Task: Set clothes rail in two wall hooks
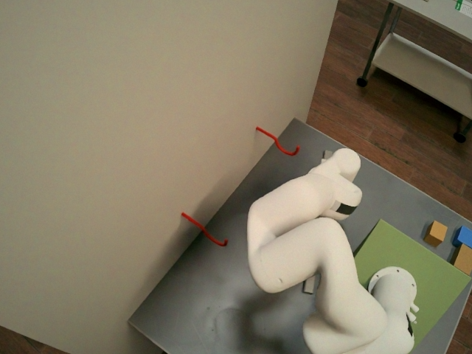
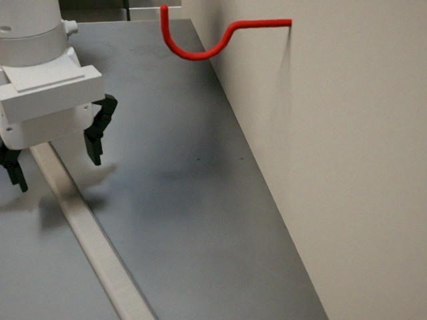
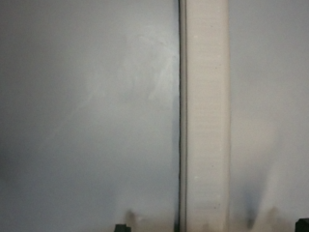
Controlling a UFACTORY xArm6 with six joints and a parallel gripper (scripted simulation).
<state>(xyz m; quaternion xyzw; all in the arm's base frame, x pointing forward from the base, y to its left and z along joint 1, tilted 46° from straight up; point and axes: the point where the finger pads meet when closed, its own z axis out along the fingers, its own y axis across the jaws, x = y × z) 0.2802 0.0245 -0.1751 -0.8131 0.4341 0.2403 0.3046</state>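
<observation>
The grey clothes rail is 4 cm below my hand. From my hand the other things lie so: blue block 43 cm behind, 27 cm to the right, 3 cm below; then beige wall 27 cm ahead, 19 cm to the left, 38 cm above.
</observation>
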